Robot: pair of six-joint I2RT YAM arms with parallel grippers.
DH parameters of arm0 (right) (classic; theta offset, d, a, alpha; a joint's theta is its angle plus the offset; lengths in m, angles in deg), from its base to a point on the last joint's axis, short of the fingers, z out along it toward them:
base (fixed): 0 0 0 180
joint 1: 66.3 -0.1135 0.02 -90
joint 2: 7.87 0 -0.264 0
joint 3: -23.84 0 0.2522 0
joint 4: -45.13 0 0.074 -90
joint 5: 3.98 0 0 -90
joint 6: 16.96 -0.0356 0 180
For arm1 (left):
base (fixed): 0 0 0 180
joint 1: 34.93 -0.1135 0.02 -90
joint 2: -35.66 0 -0.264 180
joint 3: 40.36 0 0.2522 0
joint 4: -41.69 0 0.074 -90
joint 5: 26.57 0 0 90
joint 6: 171.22 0.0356 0 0
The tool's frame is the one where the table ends.
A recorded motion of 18 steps. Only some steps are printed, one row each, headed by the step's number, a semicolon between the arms.
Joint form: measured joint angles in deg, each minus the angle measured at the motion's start. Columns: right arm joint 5, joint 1, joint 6, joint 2, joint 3, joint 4; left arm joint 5, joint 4, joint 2, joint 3, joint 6, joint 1.
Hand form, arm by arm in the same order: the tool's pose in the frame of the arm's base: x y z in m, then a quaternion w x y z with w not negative. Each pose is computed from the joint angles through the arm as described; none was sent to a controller.
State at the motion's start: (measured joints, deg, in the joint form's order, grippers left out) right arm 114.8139 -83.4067 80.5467 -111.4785 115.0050 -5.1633; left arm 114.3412 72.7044 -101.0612 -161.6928 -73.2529 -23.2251
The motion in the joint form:
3: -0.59 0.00 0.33 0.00 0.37 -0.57; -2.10 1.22 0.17 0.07 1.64 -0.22
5: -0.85 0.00 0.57 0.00 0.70 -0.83; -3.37 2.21 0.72 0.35 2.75 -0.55
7: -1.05 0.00 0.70 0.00 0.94 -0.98; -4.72 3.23 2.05 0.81 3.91 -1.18
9: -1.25 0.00 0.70 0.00 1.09 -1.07; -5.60 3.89 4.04 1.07 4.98 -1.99
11: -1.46 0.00 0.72 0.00 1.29 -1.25; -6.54 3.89 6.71 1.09 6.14 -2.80
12: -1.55 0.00 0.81 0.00 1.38 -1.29; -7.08 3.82 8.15 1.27 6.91 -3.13
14: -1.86 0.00 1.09 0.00 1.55 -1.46; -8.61 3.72 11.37 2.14 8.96 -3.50
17: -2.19 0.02 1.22 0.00 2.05 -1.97; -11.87 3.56 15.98 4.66 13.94 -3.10
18: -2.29 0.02 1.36 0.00 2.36 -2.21; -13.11 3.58 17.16 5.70 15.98 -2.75
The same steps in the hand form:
3: 0.3551 0.1269 0.2235 0.20705 -0.25930 0.90838 0.25445; 0.5050 -0.1299 0.1567 0.32353 0.30250 0.80706 -0.39048
5: 0.3555 0.1269 0.2249 0.20845 -0.26092 0.90830 0.25190; 0.5039 -0.1261 0.1584 0.32471 0.30326 0.81229 -0.37785
7: 0.3559 0.1269 0.2260 0.20971 -0.26180 0.90828 0.25004; 0.5023 -0.1194 0.1658 0.33100 0.30370 0.81644 -0.36281
9: 0.3562 0.1269 0.2266 0.21043 -0.26159 0.90861 0.24842; 0.5008 -0.1114 0.1805 0.34579 0.30632 0.81528 -0.34917
11: 0.3565 0.1268 0.2274 0.21087 -0.26146 0.90903 0.24667; 0.4990 -0.1034 0.2030 0.37224 0.31302 0.80827 -0.33190
12: 0.3566 0.1268 0.2279 0.21158 -0.26211 0.90892 0.24577; 0.4972 -0.0999 0.2142 0.38567 0.31785 0.80407 -0.32201
14: 0.3569 0.1267 0.2285 0.21252 -0.26386 0.90901 0.24272; 0.4908 -0.0950 0.2361 0.41139 0.33090 0.79536 -0.29777
17: 0.3574 0.1265 0.2306 0.21311 -0.26422 0.90956 0.23973; 0.4771 -0.0949 0.2590 0.44055 0.36320 0.78140 -0.25181
18: 0.3578 0.1266 0.2320 0.21409 -0.26528 0.90930 0.23866; 0.4725 -0.0965 0.2622 0.44541 0.37626 0.77749 -0.23570

